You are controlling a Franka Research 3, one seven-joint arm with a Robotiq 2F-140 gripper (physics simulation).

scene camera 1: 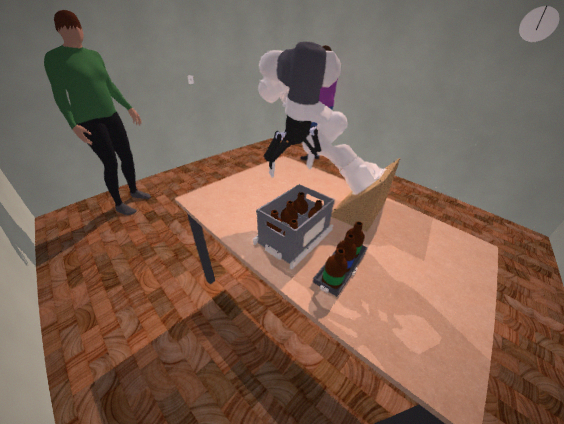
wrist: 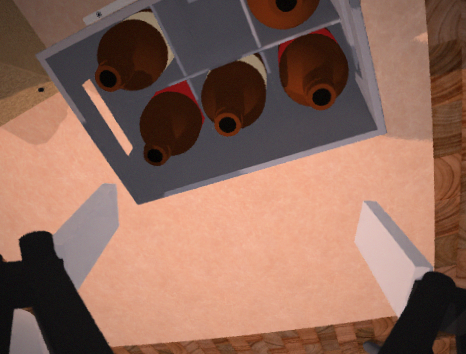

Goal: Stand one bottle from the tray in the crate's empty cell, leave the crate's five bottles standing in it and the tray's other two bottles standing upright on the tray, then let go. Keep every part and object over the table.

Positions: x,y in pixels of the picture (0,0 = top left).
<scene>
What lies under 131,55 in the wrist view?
A cream-labelled bottle.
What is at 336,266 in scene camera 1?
A green-labelled bottle.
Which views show the gripper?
Scene camera 1 and the wrist view: all of them.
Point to a cream-labelled bottle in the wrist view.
At 233,96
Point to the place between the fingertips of the gripper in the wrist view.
238,214
</scene>
